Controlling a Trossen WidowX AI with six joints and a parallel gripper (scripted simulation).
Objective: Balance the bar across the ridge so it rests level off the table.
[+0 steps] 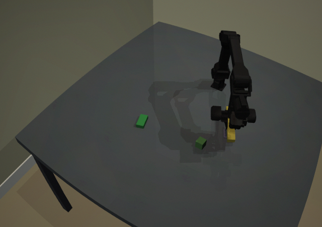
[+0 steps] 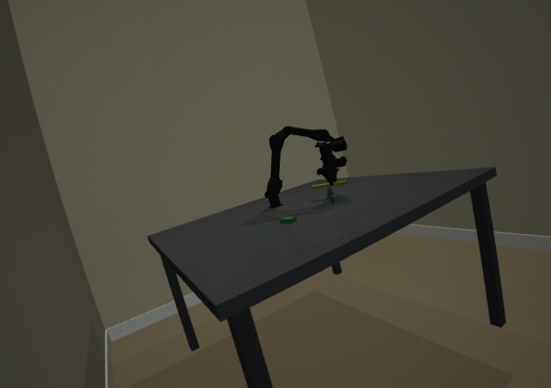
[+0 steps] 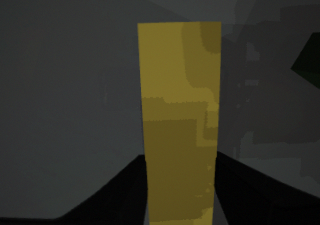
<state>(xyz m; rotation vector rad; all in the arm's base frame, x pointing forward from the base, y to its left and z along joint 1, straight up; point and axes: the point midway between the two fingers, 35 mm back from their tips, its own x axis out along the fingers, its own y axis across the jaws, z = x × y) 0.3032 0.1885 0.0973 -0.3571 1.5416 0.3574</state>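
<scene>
Now: the yellow bar 30 mm behind my gripper tip and 10 mm to the right of it. From my gripper tip the other things lie so: green cube 90 mm to the right, 90 mm ahead, 50 mm below; flat green block 360 mm to the right, 110 mm ahead, 50 mm below.
</scene>
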